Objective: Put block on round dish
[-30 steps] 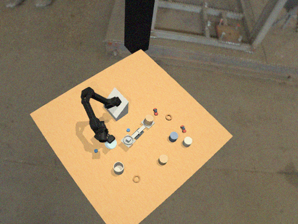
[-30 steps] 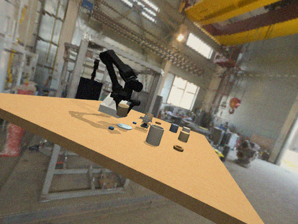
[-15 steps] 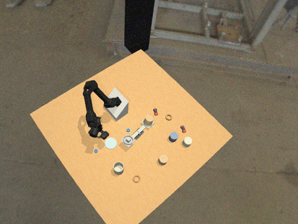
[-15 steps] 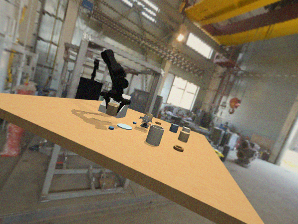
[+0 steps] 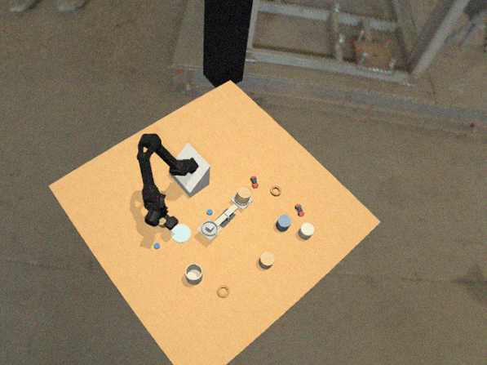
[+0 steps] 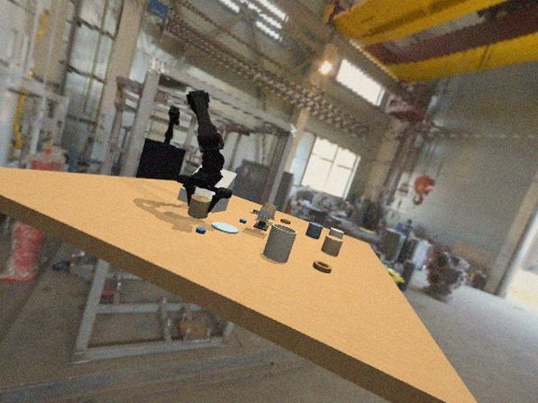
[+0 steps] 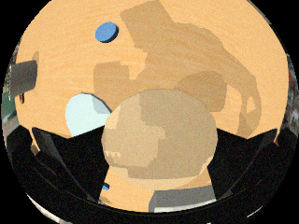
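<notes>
Now: the grey block 180 mm ahead of my gripper tip, 160 mm to the left of it and 50 mm above it. From my gripper tip the other things lie so: pale blue round dish 100 mm ahead, 50 mm to the left, 40 mm below.
</notes>
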